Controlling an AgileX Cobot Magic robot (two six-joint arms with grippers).
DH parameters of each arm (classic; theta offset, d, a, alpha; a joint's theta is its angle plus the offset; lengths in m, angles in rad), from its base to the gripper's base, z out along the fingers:
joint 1: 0 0.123 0 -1.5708
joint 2: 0.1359 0 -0.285 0
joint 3: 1.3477 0 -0.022 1.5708
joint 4: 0 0.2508 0 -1.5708
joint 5: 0 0 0.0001 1.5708
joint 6: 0 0.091 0 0
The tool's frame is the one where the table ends.
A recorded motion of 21 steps. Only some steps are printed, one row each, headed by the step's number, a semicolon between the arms.
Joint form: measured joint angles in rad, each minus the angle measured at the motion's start. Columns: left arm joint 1, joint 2, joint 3, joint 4, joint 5, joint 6; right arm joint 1, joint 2, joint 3, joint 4, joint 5, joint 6.
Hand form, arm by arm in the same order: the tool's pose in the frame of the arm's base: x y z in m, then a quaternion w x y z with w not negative. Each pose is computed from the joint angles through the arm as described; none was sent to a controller.
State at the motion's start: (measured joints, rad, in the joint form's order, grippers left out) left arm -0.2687 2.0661 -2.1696 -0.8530 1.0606 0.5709; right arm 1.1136 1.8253 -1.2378 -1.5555 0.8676 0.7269
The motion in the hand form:
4: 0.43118 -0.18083 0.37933 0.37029 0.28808 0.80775 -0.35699; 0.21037 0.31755 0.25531 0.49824 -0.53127 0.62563 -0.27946
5: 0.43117 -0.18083 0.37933 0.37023 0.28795 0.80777 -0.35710; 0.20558 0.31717 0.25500 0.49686 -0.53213 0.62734 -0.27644
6: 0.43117 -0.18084 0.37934 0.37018 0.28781 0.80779 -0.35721; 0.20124 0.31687 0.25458 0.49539 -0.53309 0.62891 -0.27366
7: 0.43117 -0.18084 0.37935 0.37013 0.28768 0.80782 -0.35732; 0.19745 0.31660 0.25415 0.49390 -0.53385 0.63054 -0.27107
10: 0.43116 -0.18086 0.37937 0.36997 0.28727 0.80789 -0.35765; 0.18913 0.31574 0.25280 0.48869 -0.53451 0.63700 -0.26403
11: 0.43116 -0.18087 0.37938 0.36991 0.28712 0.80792 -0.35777; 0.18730 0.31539 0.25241 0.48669 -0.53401 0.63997 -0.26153
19: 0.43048 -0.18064 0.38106 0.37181 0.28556 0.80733 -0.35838; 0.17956 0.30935 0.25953 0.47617 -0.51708 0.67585 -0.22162
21: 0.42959 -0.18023 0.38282 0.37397 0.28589 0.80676 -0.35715; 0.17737 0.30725 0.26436 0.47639 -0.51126 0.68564 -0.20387
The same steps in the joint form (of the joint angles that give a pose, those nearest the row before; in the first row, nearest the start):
4: 0.0000 0.0000 -0.0001 -0.0002 0.0001 -0.0009; 0.0594 -0.0413 0.0540 0.0441 0.0275 0.0119
5: 0.0000 0.0000 0.0000 -0.0004 0.0001 -0.0011; 0.0716 -0.0489 0.0638 0.0543 0.0330 0.0145
6: 0.0000 0.0000 0.0000 -0.0005 0.0001 -0.0014; 0.0828 -0.0554 0.0724 0.0639 0.0378 0.0166
7: 0.0000 0.0000 0.0000 -0.0006 0.0001 -0.0017; 0.0927 -0.0609 0.0797 0.0732 0.0420 0.0184
10: 0.0000 0.0000 0.0000 -0.0010 0.0001 -0.0026; 0.1142 -0.0725 0.0948 0.1013 0.0513 0.0222
11: 0.0000 0.0000 -0.0001 -0.0011 0.0001 -0.0029; 0.1186 -0.0753 0.0977 0.1116 0.0530 0.0231
19: 0.0000 -0.0035 0.0003 -0.0020 -0.0025 -0.0058; 0.1268 -0.1191 0.1030 0.2164 0.0335 0.0257
21: 0.0000 -0.0078 0.0008 0.0003 -0.0039 -0.0061; 0.1268 -0.1393 0.1031 0.2473 0.0181 0.0261

